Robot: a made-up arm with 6 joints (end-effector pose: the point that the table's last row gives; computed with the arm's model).
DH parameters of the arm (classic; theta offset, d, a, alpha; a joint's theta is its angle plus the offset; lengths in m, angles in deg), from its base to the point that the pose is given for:
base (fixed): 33.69 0 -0.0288 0
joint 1: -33.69 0.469 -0.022 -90
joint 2: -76.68 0 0.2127 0
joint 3: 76.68 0.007 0.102 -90
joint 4: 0 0.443 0.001 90
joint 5: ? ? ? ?
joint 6: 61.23 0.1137 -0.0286 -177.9
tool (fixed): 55.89 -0.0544 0 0
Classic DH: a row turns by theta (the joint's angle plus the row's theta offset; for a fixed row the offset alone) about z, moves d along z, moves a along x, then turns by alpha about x.
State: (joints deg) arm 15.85 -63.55 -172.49 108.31 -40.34 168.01
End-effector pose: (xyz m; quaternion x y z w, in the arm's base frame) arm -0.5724 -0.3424 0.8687 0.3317 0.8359 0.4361 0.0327
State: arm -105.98 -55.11 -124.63 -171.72 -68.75 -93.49
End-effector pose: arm 0.0438 0.0563 1.0755 0.0509 0.8280 0.5553 0.0595
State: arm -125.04 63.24 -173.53 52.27 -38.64 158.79
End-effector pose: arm -0.4893 -0.4121 0.8845 -0.5304 0.7211 -0.1511 0.4194
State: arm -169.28 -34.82 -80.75 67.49 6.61 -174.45
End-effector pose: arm -0.4442 -0.0215 1.0312 -0.6035 0.5634 -0.2659 0.4975
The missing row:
joint 5: 0 0.001 0.085 -90
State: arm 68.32 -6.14 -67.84 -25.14 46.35 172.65
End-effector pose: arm 0.2420 0.5559 0.5686 0.2940 -0.0475 -0.7166 0.6307
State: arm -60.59 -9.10 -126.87 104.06 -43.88 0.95
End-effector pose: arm -0.0263 -0.3477 1.1106 -0.2142 0.8064 0.4521 0.3153
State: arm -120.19 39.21 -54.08 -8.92 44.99 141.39
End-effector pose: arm -0.2212 -0.3335 -0.0036 0.1148 -0.2448 0.7461 0.6085
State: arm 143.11 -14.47 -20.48 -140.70 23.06 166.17
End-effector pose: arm -0.3813 0.1992 0.2117 0.4509 -0.1446 0.7112 0.5196
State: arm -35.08 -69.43 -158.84 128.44 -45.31 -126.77
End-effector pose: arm -0.5498 0.2169 0.9446 0.1139 0.9401 0.1886 0.2602
